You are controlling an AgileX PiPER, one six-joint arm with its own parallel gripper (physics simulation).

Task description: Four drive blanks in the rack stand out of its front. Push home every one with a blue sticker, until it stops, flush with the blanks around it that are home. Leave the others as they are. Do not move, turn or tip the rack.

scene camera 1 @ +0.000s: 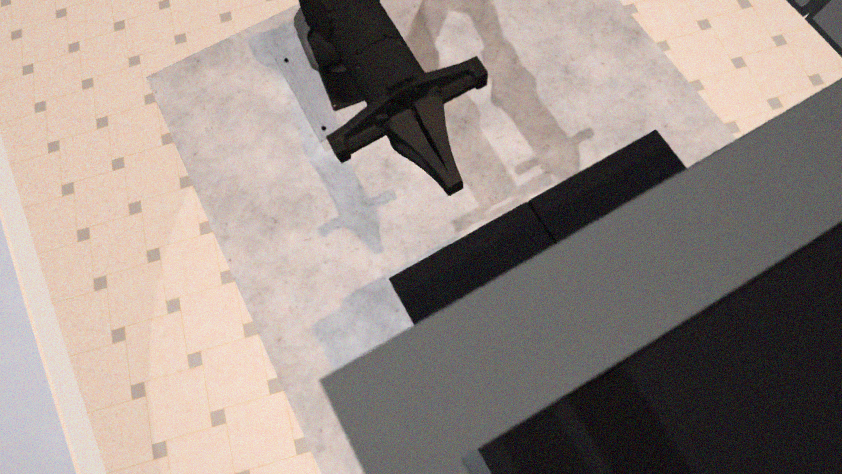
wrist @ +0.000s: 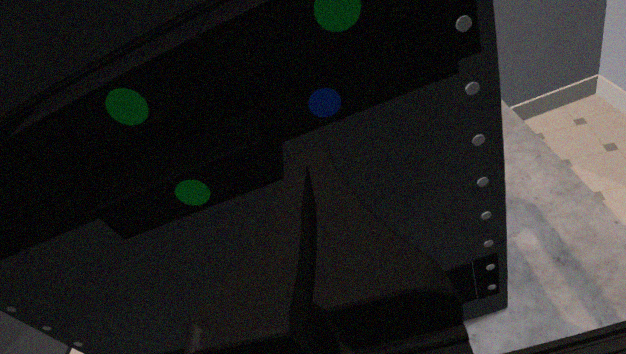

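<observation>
The rack [scene camera 1: 547,253] [wrist: 492,165] shows a grey top in the scene view and a post with round screws at right in the wrist view. Two black drive blanks, one at left [scene camera 1: 471,264] and one at right [scene camera 1: 606,185], stand out of its front, side by side. In the wrist view a blue sticker [wrist: 324,102] sits above my fingertips. Green stickers show above it [wrist: 337,11], at left [wrist: 127,106] and lower left [wrist: 192,192]. Dark shading hides how far the blue-stickered blank stands out. My gripper [scene camera 1: 454,187] [wrist: 316,171] is shut and empty, apart from the blanks in the scene view.
A large black surface [scene camera 1: 677,376] lies beyond the rack's grey top in the scene view. The arm [scene camera 1: 371,52] comes in from the top over a grey marbled slab [scene camera 1: 235,153]. Tiled floor [scene camera 1: 117,235] [wrist: 595,150] lies around the slab.
</observation>
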